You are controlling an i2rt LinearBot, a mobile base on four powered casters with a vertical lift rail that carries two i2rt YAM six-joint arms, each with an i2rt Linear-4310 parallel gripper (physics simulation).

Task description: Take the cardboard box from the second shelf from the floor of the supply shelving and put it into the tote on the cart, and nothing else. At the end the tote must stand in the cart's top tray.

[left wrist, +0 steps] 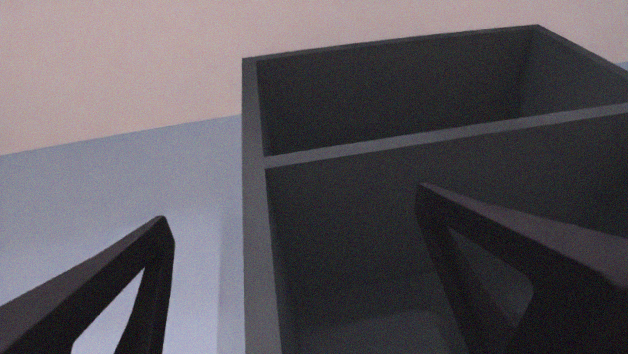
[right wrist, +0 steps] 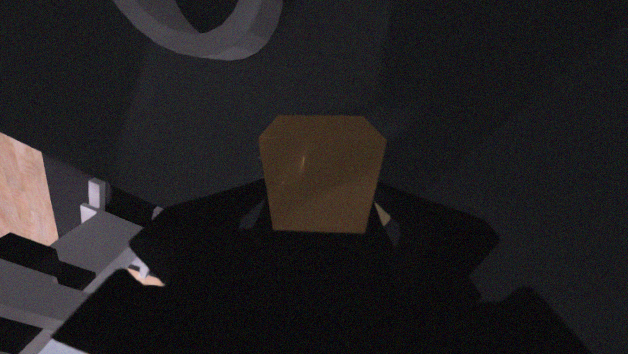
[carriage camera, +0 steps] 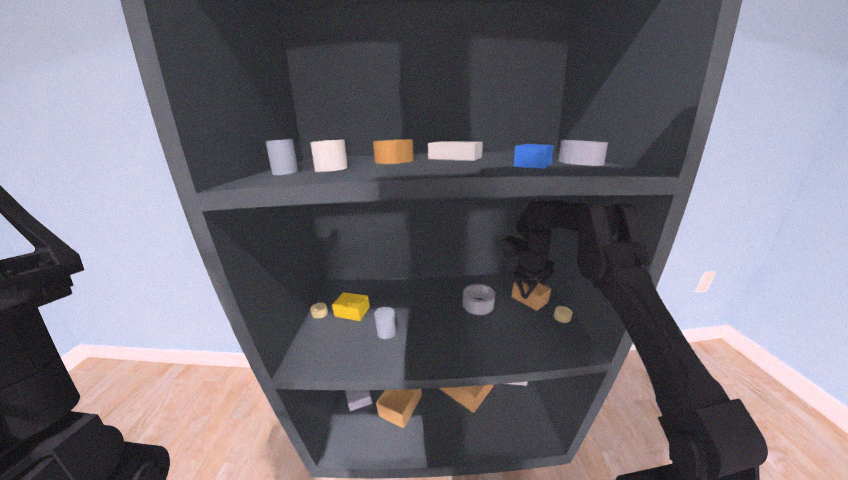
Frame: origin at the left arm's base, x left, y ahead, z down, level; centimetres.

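Seen in the pictures: left gripper, fingertip midpoint: [left wrist: 295, 212]; right gripper, fingertip midpoint: [right wrist: 319, 182] [carriage camera: 530, 293].
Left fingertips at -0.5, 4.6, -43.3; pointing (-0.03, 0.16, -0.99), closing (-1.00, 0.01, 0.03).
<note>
Pixels of each thing's top centre, then the offset from my left fingertips to it, as dx, dy, dz.
- cardboard box at its top centre: [right wrist: 319, 211] [carriage camera: 532, 285] -66.4, +47.1, +42.8
- grey ring at its top centre: [carriage camera: 479, 292] -52.4, +53.4, +48.5
- small tan can at its top centre: [right wrist: 370, 217] [carriage camera: 563, 311] -76.6, +44.1, +50.8
- white cylinder at its top centre: [carriage camera: 384, 313] -23.6, +43.1, +46.3
- yellow box at its top centre: [carriage camera: 350, 300] -11.7, +52.9, +48.8
- cream can at its top centre: [carriage camera: 318, 307] -1.1, +52.4, +50.8
The cardboard box [carriage camera: 537, 296] [right wrist: 322, 150] is held a little above the second shelf from the floor of the dark supply shelving [carriage camera: 440, 189] [left wrist: 256, 225], at the right of the bay in the carriage view. My right gripper [carriage camera: 526, 286] [right wrist: 319, 182] is shut on it from above. The fingers cover part of the box in both views. My left gripper [left wrist: 295, 212] is open and empty; in the left wrist view its two fingers stand wide apart in front of the shelving's side edge. The tote and the cart do not show in these views.
A grey ring [carriage camera: 478, 307] [right wrist: 215, 45] is left of the box, and a small tan can [carriage camera: 562, 314] is right of it. A white cylinder [carriage camera: 385, 324], a yellow box [carriage camera: 350, 307] and a cream can [carriage camera: 318, 310] stand further left. Orange-brown boxes [carriage camera: 399, 406] lie below. Several items stand above.
</note>
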